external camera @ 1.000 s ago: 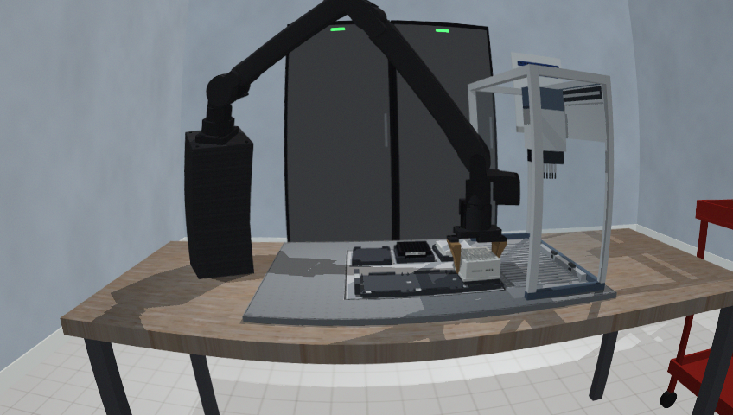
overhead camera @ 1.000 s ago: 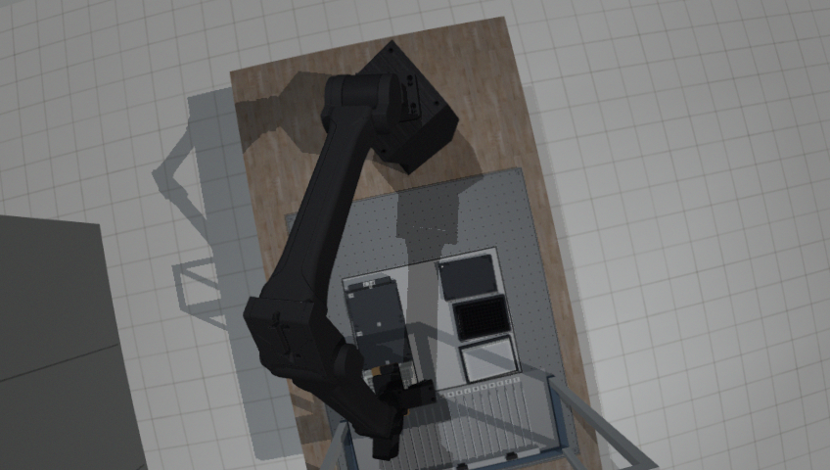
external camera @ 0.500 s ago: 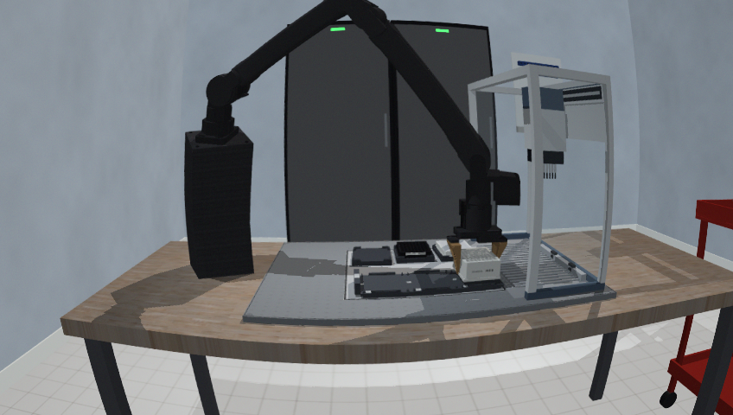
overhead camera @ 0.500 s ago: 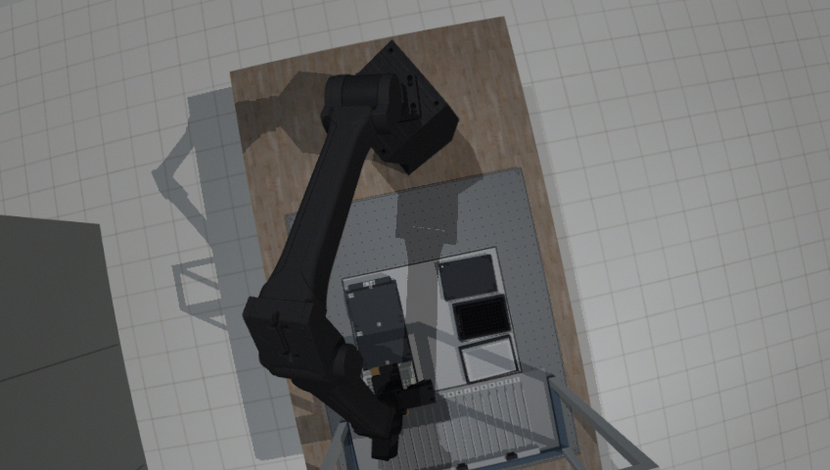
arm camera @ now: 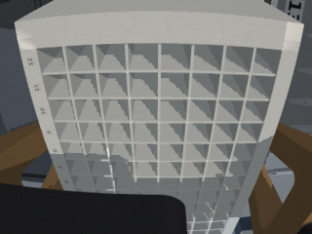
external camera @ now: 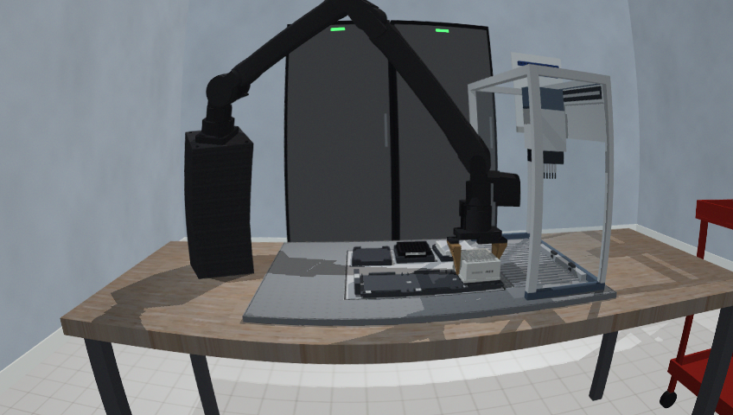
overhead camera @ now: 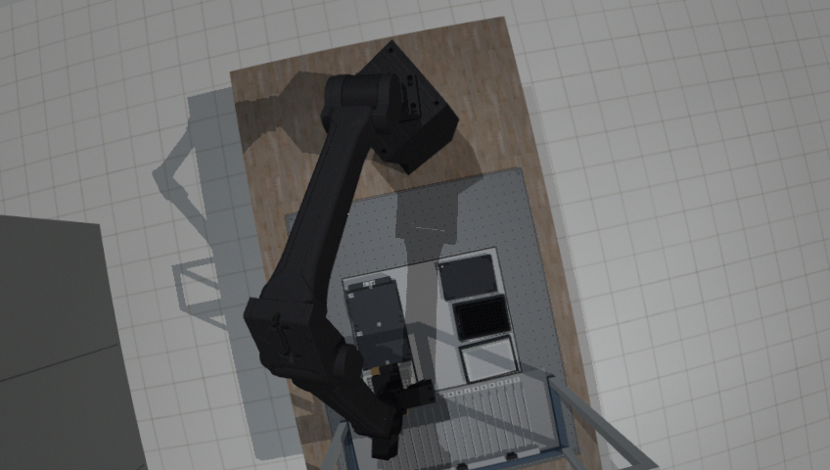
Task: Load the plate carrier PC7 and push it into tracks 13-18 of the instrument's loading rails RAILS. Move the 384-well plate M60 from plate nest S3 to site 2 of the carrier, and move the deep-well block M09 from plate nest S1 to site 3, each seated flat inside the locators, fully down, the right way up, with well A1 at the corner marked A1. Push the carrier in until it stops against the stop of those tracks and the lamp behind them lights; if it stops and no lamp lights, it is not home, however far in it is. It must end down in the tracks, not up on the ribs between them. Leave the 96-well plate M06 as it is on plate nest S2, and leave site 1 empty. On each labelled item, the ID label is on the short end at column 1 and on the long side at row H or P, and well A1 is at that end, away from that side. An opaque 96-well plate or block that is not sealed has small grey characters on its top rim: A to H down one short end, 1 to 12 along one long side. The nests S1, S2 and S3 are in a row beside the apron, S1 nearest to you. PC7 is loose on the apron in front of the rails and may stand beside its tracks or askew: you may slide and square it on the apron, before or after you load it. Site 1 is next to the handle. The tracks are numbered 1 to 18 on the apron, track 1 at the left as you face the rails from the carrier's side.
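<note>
Now: hand 260 mm to the right of the nest S3, 20 mm past it and 20 mm above it. Round my hand: black 96-well plate M06: 260 mm to the left, 130 mm behind, 10 mm below; then dark carrier PC7: 100 mm behind, 10 mm to the right, 10 mm below; then post: 220 mm above, 140 mm to the right, 100 mm ahead.
</note>
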